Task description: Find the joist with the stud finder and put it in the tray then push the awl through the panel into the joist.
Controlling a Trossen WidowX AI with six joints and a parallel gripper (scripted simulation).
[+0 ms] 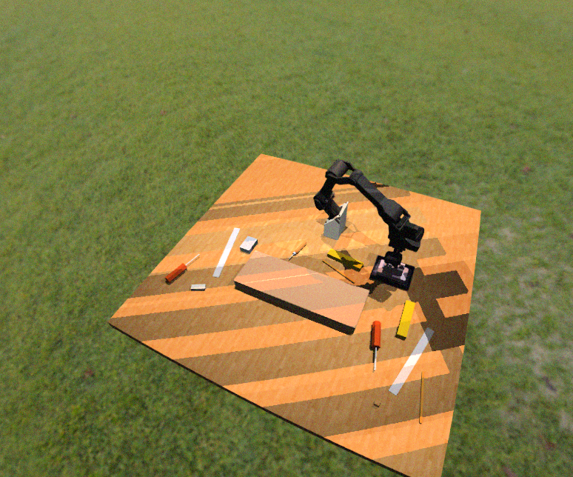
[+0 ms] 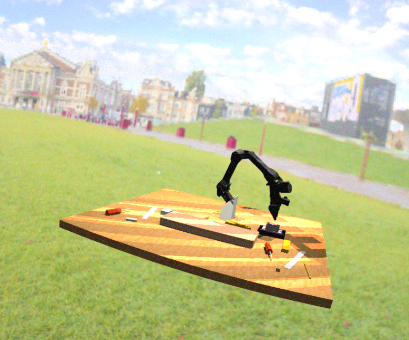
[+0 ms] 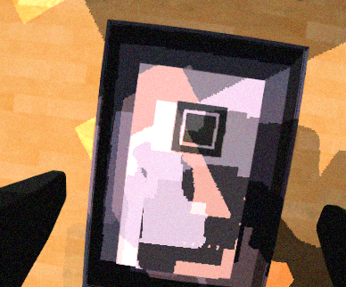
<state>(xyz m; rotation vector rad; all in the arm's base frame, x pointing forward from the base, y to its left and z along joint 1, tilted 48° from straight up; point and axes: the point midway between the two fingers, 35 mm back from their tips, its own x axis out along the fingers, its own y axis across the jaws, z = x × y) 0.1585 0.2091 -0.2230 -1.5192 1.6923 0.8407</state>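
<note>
Now: gripper tip 10 mm to the right of the stud finder and 50 mm above it. Round my gripper tip: awl 40 mm ahead, 440 mm to the right, 90 mm below; then grey block 80 mm ahead, 650 mm to the right, 80 mm below; then dark tray 10 mm to the right, 80 mm below.
</note>
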